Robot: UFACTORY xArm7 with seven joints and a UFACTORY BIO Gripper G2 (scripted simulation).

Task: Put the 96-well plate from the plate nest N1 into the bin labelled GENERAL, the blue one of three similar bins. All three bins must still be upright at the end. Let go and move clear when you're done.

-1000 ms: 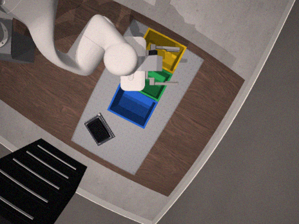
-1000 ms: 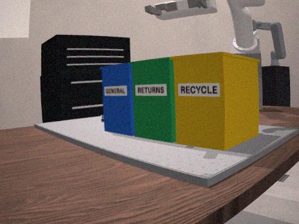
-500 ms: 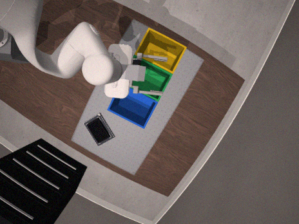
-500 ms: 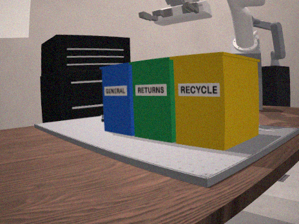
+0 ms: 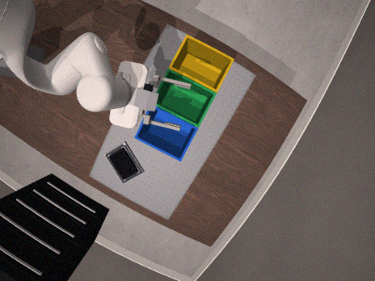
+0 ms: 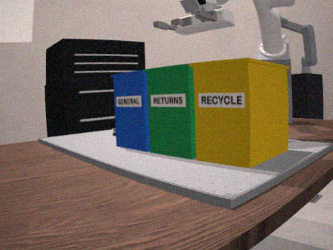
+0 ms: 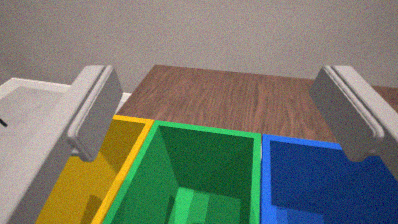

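Right now my hand is 360 mm to the left of the black 96-well plate, 280 mm above it and 30 mm short of it. From my hand the other things lie so: green returns bin: 210 mm below, 30 mm to the left, 10 mm behind; then yellow recycle bin: 210 mm below, 150 mm to the left, 70 mm behind; then blue general bin: 210 mm below, 90 mm to the right, 40 mm ahead.
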